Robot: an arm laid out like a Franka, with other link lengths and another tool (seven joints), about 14 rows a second.
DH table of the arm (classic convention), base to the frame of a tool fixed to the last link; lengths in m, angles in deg. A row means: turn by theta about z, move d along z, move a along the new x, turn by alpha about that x. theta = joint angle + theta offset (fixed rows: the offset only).
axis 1: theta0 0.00  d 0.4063  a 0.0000  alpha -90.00
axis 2: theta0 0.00  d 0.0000  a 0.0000  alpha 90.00
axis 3: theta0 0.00  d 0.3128  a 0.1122  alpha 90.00
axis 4: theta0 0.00  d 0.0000  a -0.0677  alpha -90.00
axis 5: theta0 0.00  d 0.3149  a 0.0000  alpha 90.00
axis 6: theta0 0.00  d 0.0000  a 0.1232  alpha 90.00
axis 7: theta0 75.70  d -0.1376  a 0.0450  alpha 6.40
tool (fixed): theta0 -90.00  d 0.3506  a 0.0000  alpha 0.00
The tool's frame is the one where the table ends.
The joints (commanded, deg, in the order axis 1, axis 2, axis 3, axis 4, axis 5, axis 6, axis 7), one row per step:
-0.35 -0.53 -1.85 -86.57 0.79 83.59 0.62
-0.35 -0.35 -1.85 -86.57 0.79 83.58 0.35
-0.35 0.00 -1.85 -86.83 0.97 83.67 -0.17
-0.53 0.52 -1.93 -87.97 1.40 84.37 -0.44
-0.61 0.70 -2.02 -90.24 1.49 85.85 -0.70
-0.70 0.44 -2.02 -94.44 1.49 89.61 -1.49
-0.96 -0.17 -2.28 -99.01 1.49 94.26 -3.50
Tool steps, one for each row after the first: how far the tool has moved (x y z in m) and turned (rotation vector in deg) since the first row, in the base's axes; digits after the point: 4 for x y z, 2 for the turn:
0.0007 0.0002 -0.0019 0.01 0.19 0.27
0.0019 0.0014 -0.0074 0.23 0.69 0.80
0.0034 0.0006 -0.0203 0.70 1.62 0.81
0.0035 -0.0006 -0.0368 0.86 2.58 0.86
0.0052 -0.0013 -0.0587 0.93 2.74 1.46
0.0073 -0.0054 -0.0778 1.03 2.00 2.83

